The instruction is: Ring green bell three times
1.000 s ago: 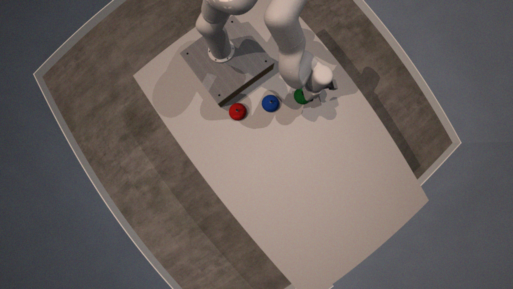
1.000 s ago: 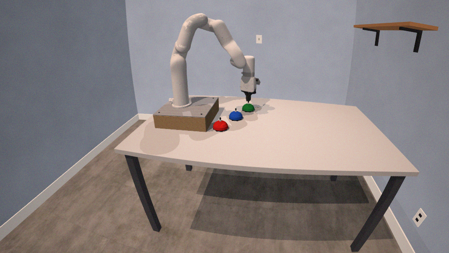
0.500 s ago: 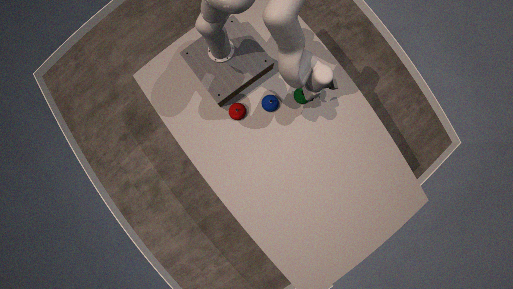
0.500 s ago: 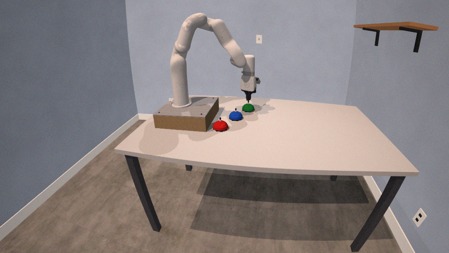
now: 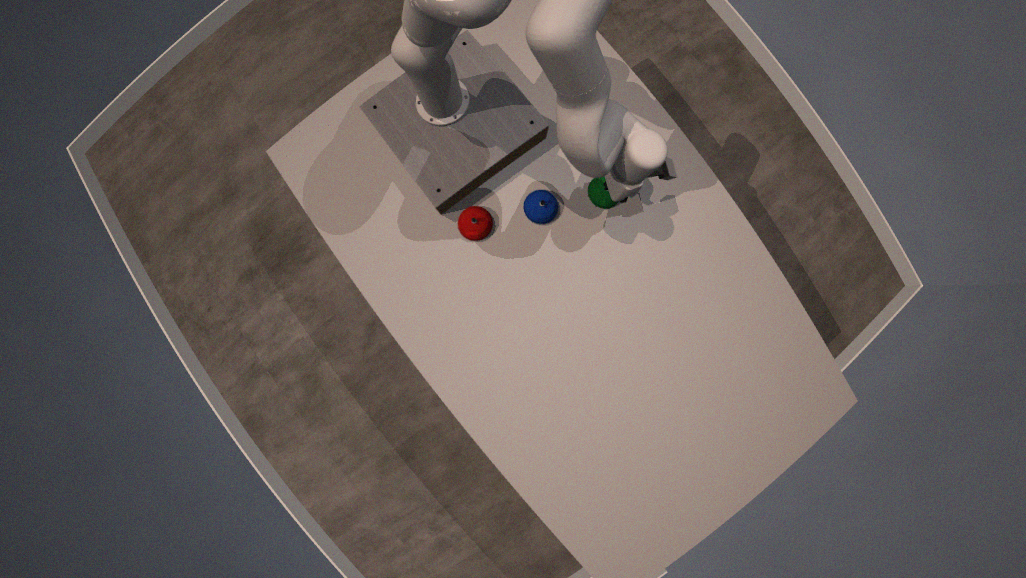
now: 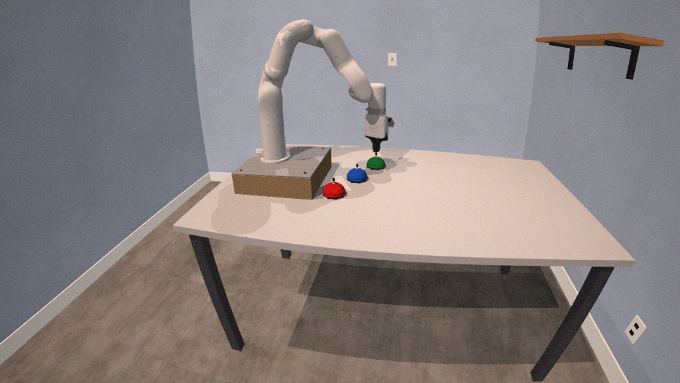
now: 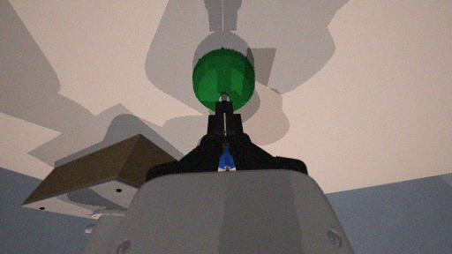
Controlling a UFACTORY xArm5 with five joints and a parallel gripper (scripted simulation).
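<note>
Right now my hand is 5 cm above the green bell. Round my hand: blue bell (15 cm to the right, 6 cm behind, 5 cm below); red bell (31 cm to the right, 12 cm behind, 5 cm below).
</note>
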